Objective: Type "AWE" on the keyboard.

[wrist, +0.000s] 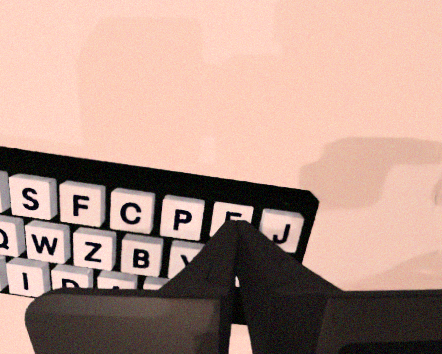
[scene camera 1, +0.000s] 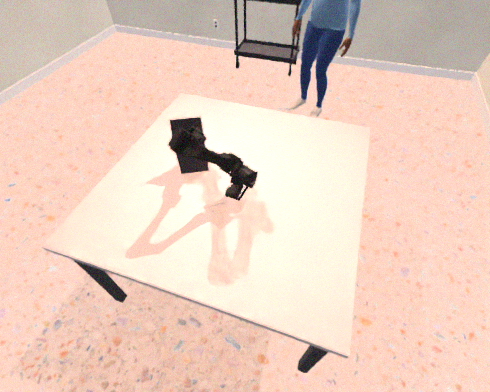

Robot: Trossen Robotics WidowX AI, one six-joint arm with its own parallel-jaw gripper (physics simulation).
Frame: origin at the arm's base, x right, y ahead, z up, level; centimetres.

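Seen in the pictures: gripper, fingertip midpoint: (wrist: 235,229) (scene camera 1: 239,193).
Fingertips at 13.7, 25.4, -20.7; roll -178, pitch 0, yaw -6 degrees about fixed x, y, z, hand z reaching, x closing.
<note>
Pixels of each thing's top centre, then the offset from my fingertips to it, as dx, dy, dz. Level surfaces: height alone.
- black keyboard, middle of its top: (wrist: 56,247) -7.5, +0.1, +0.5
- W key, middle of its top: (wrist: 44,245) -8.0, +0.2, +0.5
- E key, middle of its top: (wrist: 231,222) -0.1, +0.4, +0.1
- white table, its level: dz -1.1
The black keyboard (wrist: 150,176) with white keys slants across the lower wrist view; in the scene view it cannot be told apart from the dark arm parts. The W key (wrist: 48,242) shows at the left in the middle row. The A key (wrist: 118,280) is mostly hidden behind a finger, with the top of its letter showing. The E key (wrist: 231,209) is in the top row between P and J. My gripper (wrist: 235,229) is shut and empty, its tips over the lower part of the E key. Whether they touch it cannot be told.
The arm (scene camera 1: 216,157) reaches from its black base plate (scene camera 1: 194,165) over the white table (scene camera 1: 310,210). Its shadows fall on the table top. Beyond the table stand a person (scene camera 1: 325,45) in blue and a black cart (scene camera 1: 265,52).
</note>
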